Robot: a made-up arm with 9 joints. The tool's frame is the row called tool.
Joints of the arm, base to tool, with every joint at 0 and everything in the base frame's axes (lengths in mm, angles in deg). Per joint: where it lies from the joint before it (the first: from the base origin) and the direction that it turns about. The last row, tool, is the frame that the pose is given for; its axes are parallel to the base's.
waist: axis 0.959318 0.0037 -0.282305 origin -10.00 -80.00 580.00
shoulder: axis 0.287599 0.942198 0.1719 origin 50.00 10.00 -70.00
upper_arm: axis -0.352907 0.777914 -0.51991 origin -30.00 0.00 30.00
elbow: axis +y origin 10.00 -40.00 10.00
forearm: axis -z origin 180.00 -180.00 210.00
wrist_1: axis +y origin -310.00 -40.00 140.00
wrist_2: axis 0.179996 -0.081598 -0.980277 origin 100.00 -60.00 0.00
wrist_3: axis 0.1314 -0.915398 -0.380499 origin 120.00 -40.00 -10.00
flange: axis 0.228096 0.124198 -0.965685 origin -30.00 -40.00 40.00
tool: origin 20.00 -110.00 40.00
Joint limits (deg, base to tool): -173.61..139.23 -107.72..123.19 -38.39..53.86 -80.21..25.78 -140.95..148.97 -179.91..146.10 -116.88..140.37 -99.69..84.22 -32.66..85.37
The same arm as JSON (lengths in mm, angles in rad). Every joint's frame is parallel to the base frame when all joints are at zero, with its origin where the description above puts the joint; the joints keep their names.
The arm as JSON. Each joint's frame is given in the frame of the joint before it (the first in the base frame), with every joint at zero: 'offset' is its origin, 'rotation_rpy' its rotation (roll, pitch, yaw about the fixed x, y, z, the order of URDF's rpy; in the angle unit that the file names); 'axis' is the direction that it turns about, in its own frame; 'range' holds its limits. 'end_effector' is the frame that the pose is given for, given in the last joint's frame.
{
  "length_unit": "mm",
  "angle_unit": "rad",
  "chain": [
    {
      "id": "waist",
      "offset": [
        -10.0,
        -80.0,
        580.0
      ],
      "rotation_rpy": [
        0.0,
        0.0,
        0.0
      ],
      "axis": [
        0.959318,
        0.0037,
        -0.282305
      ],
      "range": [
        -3.0301,
        2.43
      ]
    },
    {
      "id": "shoulder",
      "offset": [
        50.0,
        10.0,
        -70.0
      ],
      "rotation_rpy": [
        0.0,
        0.0,
        0.0
      ],
      "axis": [
        0.287599,
        0.942198,
        0.1719
      ],
      "range": [
        -1.8801,
        2.1501
      ]
    },
    {
      "id": "upper_arm",
      "offset": [
        -30.0,
        0.0,
        30.0
      ],
      "rotation_rpy": [
        0.0,
        0.0,
        0.0
      ],
      "axis": [
        -0.352907,
        0.777914,
        -0.51991
      ],
      "range": [
        -0.67,
        0.94
      ]
    },
    {
      "id": "elbow",
      "offset": [
        10.0,
        -40.0,
        10.0
      ],
      "rotation_rpy": [
        0.0,
        0.0,
        0.0
      ],
      "axis": [
        0.0,
        1.0,
        0.0
      ],
      "range": [
        -1.3999,
        0.4499
      ]
    },
    {
      "id": "forearm",
      "offset": [
        180.0,
        -180.0,
        210.0
      ],
      "rotation_rpy": [
        0.0,
        0.0,
        0.0
      ],
      "axis": [
        0.0,
        0.0,
        -1.0
      ],
      "range": [
        -2.46,
        2.6
      ]
    },
    {
      "id": "wrist_1",
      "offset": [
        -310.0,
        -40.0,
        140.0
      ],
      "rotation_rpy": [
        0.0,
        0.0,
        0.0
      ],
      "axis": [
        0.0,
        1.0,
        0.0
      ],
      "range": [
        -3.14,
        2.5499
      ]
    },
    {
      "id": "wrist_2",
      "offset": [
        100.0,
        -60.0,
        0.0
      ],
      "rotation_rpy": [
        0.0,
        0.0,
        0.0
      ],
      "axis": [
        0.179996,
        -0.081598,
        -0.980277
      ],
      "range": [
        -2.0399,
        2.4499
      ]
    },
    {
      "id": "wrist_3",
      "offset": [
        120.0,
        -40.0,
        -10.0
      ],
      "rotation_rpy": [
        0.0,
        0.0,
        0.0
      ],
      "axis": [
        0.1314,
        -0.915398,
        -0.380499
      ],
      "range": [
        -1.7399,
        1.4699
      ]
    },
    {
      "id": "flange",
      "offset": [
        -30.0,
        -40.0,
        40.0
      ],
      "rotation_rpy": [
        0.0,
        0.0,
        0.0
      ],
      "axis": [
        0.228096,
        0.124198,
        -0.965685
      ],
      "range": [
        -0.57,
        1.49
      ]
    }
  ],
  "end_effector": {
    "offset": [
      20.0,
      -110.0,
      40.0
    ],
    "rotation_rpy": [
      0.0,
      0.0,
      0.0
    ]
  }
}

